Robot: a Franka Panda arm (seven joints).
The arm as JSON. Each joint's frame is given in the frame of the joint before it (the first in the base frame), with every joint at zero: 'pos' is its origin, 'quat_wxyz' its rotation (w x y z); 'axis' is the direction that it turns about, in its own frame. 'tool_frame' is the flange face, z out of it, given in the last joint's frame.
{
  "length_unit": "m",
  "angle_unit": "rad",
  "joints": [
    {
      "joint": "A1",
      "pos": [
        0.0,
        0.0,
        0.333
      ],
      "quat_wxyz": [
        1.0,
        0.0,
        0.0,
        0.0
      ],
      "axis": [
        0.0,
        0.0,
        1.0
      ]
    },
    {
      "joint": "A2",
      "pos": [
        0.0,
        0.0,
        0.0
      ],
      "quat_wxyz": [
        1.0,
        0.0,
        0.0,
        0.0
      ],
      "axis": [
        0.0,
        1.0,
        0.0
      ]
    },
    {
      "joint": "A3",
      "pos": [
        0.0,
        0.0,
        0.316
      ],
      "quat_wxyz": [
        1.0,
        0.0,
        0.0,
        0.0
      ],
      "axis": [
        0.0,
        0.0,
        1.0
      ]
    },
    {
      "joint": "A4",
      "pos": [
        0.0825,
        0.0,
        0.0
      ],
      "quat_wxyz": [
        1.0,
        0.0,
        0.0,
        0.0
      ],
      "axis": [
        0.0,
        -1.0,
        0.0
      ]
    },
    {
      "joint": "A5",
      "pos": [
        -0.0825,
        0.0,
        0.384
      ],
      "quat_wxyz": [
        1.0,
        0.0,
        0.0,
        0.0
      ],
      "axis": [
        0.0,
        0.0,
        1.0
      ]
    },
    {
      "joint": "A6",
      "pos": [
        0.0,
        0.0,
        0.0
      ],
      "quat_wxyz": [
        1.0,
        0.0,
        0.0,
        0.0
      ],
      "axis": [
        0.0,
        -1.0,
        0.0
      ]
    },
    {
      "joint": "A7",
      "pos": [
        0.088,
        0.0,
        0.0
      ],
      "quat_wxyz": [
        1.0,
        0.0,
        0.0,
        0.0
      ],
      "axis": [
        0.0,
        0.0,
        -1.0
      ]
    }
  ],
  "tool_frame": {
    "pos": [
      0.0,
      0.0,
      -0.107
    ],
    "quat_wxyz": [
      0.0,
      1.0,
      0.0,
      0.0
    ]
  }
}
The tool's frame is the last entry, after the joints.
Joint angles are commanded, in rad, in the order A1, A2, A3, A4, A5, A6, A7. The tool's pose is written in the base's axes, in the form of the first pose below.
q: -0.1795, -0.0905, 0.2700, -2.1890, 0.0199, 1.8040, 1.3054
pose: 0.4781 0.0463 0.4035 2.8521 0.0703 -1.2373
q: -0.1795, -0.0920, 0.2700, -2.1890, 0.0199, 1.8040, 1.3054
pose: 0.4780 0.0463 0.4042 2.8534 0.0695 -1.2372
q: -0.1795, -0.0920, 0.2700, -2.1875, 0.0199, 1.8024, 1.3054
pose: 0.4781 0.0463 0.4048 2.8533 0.0696 -1.2372
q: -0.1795, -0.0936, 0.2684, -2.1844, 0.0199, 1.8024, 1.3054
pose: 0.4789 0.0457 0.4069 2.8578 0.0682 -1.2384
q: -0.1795, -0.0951, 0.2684, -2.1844, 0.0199, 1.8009, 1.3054
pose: 0.4786 0.0457 0.4075 2.8576 0.0678 -1.2384
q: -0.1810, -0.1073, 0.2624, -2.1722, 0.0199, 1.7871, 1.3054
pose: 0.4791 0.0425 0.4177 2.8671 0.0629 -1.2451
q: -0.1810, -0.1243, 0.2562, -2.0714, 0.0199, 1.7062, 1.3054
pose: 0.4888 0.0420 0.4654 2.9018 0.0511 -1.2472
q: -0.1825, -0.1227, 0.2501, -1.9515, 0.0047, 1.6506, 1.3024
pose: 0.5024 0.0391 0.5156 2.9593 0.0231 -1.2423
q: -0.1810, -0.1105, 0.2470, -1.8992, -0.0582, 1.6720, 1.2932
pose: 0.5145 0.0330 0.5357 3.0026 -0.0476 -1.2176
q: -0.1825, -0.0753, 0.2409, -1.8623, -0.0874, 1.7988, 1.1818
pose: 0.5403 0.0277 0.5458 3.1101 -0.0987 -1.1031
